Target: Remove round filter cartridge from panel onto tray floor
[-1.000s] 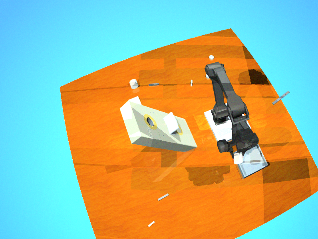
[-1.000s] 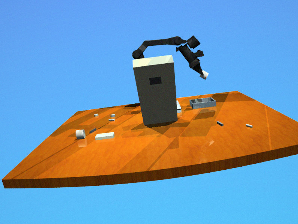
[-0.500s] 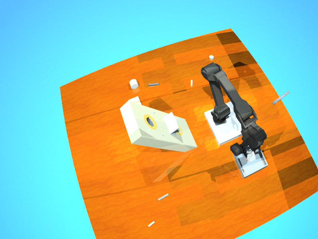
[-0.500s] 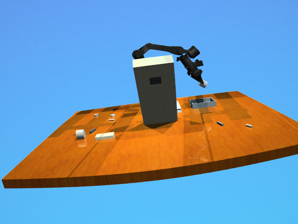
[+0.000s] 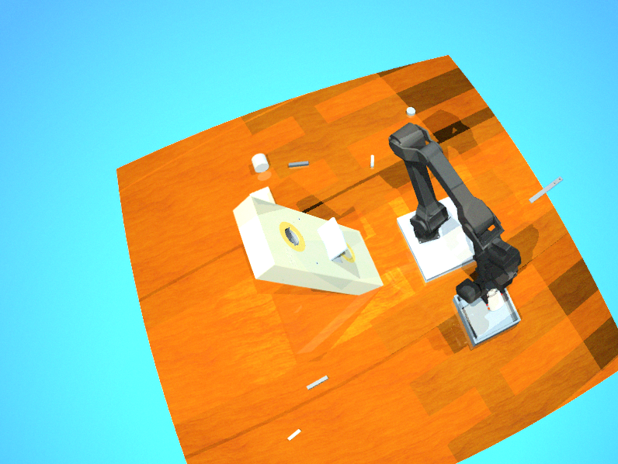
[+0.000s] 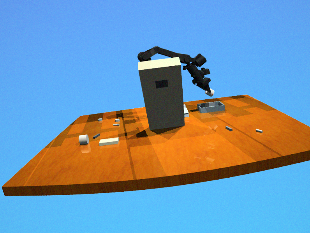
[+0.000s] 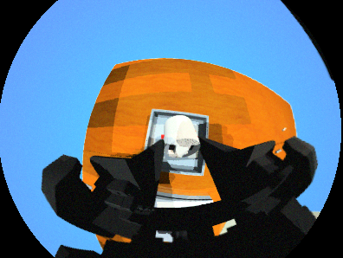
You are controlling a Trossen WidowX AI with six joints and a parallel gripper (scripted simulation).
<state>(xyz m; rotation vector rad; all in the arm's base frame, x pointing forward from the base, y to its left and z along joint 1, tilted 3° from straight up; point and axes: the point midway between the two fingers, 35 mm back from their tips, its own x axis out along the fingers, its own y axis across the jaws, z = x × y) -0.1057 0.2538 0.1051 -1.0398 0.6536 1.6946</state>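
My gripper tip is now right at the round filter cartridge. From my gripper tip the other things lie so: grey tray (100 mm below); cream block (540 mm ahead, 480 mm to the right, 100 mm below); cream service panel (430 mm ahead, 220 mm to the right, 80 mm above).
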